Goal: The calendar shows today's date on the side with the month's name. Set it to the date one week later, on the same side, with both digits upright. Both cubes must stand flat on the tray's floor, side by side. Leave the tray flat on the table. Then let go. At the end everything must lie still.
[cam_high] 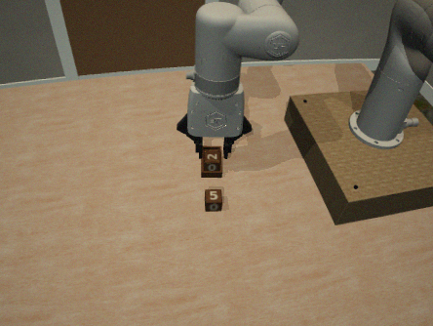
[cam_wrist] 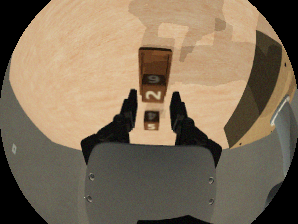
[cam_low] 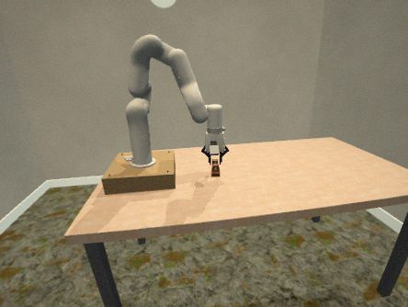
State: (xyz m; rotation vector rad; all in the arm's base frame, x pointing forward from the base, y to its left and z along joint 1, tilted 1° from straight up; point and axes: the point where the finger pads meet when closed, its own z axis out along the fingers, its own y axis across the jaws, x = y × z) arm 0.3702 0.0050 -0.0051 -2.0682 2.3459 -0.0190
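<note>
My hand is 4 cm above the cube. The rest, counted from my hand: brown tray 6 cm below, 2 cm to the right.
</note>
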